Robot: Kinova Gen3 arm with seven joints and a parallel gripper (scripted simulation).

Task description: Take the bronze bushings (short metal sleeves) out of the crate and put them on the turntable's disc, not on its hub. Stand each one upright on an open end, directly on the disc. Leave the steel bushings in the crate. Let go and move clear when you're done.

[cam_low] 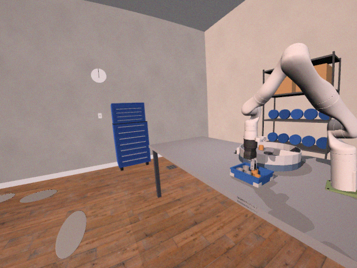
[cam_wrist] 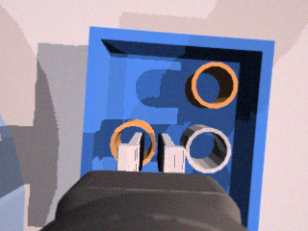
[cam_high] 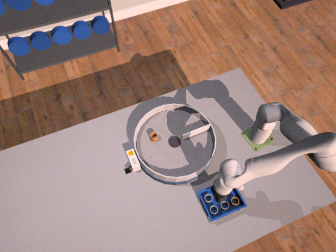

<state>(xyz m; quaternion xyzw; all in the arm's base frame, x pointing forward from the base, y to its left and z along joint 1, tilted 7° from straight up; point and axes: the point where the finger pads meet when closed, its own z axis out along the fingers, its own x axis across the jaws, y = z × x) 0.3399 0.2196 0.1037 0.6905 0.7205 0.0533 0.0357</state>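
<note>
The blue crate is 2 cm to the left of my hand and 4 cm below it. Also, from my hand: turntable disc 10 cm ahead, 34 cm to the right, 1 cm below.
</note>
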